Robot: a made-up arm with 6 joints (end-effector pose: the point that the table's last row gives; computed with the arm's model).
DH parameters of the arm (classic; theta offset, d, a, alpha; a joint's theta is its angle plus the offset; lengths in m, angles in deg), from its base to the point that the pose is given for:
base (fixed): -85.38 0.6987 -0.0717 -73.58
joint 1: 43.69 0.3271 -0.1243 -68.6
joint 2: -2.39 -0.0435 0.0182 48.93
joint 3: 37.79 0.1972 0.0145 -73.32
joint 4: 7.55 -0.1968 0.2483 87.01
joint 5: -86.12 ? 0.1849 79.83
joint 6: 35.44 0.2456 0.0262 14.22
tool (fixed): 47.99 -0.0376 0 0
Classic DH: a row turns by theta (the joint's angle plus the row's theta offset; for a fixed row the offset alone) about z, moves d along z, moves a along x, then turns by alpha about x.
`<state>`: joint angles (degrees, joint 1 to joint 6).
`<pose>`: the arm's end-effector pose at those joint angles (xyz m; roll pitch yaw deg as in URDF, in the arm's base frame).
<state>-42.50 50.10 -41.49 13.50 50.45 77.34</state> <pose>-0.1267 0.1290 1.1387 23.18 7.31 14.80</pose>
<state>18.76 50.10 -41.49 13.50 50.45 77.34</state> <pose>-0.0418 -0.2992 0.9686 78.55 -12.61 30.98</pose>
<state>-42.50 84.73 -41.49 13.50 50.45 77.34</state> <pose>-0.1374 0.2089 1.1374 44.38 8.78 -9.86</pose>
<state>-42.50 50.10 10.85 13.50 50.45 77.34</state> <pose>-0.2304 0.0789 0.8469 64.84 -23.39 -3.80</pose>
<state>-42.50 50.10 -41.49 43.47 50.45 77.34</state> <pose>-0.0013 0.3030 1.2354 31.90 16.13 -10.82</pose>
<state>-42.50 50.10 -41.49 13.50 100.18 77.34</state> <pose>-0.2516 0.0730 0.9662 46.40 -36.71 0.23</pose>
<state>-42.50 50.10 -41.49 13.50 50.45 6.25</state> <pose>-0.1497 0.1070 1.1440 -2.60 8.24 -55.66</pose>
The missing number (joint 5, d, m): -0.4409
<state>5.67 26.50 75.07 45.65 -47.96 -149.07</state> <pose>0.2054 -0.2370 0.8094 -61.46 -3.09 -87.45</pose>
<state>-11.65 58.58 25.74 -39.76 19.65 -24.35</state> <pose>-0.1835 0.1396 0.5258 38.22 26.24 -69.29</pose>
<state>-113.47 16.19 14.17 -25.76 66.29 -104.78</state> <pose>-0.1529 -0.1656 1.0327 44.99 -28.41 -134.22</pose>
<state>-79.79 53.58 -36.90 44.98 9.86 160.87</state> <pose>0.2328 0.5702 1.0379 53.38 15.58 48.30</pose>
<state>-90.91 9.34 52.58 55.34 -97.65 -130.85</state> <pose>0.2861 0.4894 0.9465 -178.27 -36.21 57.77</pose>
